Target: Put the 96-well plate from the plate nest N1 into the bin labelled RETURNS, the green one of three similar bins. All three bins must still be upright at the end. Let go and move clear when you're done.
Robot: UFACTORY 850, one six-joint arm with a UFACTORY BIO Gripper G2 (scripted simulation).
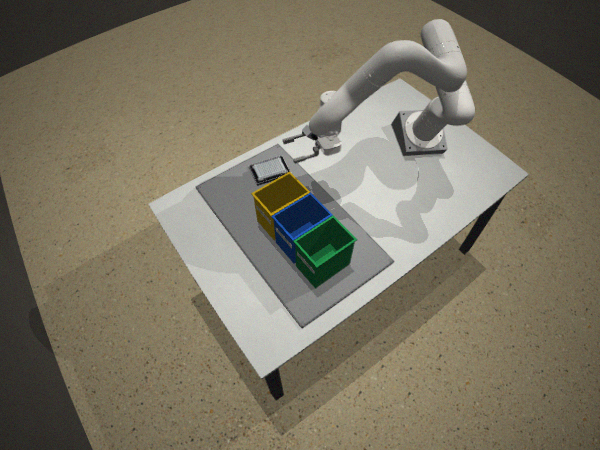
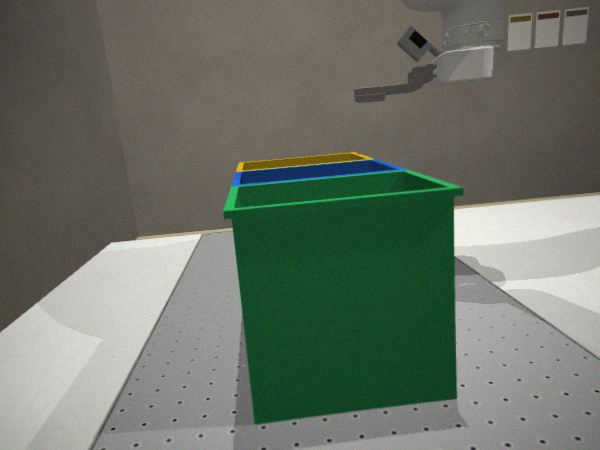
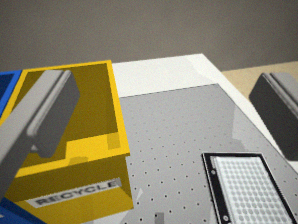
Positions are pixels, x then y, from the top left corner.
yellow bin: image 1; image 2 342, 157; image 3
green bin: image 1; image 2; not seen in image 3 (out of frame)
same spot on yellow bin: (image 3: 97, 180) = (image 1: 294, 186)
same spot on green bin: (image 2: 347, 284) = (image 1: 334, 262)
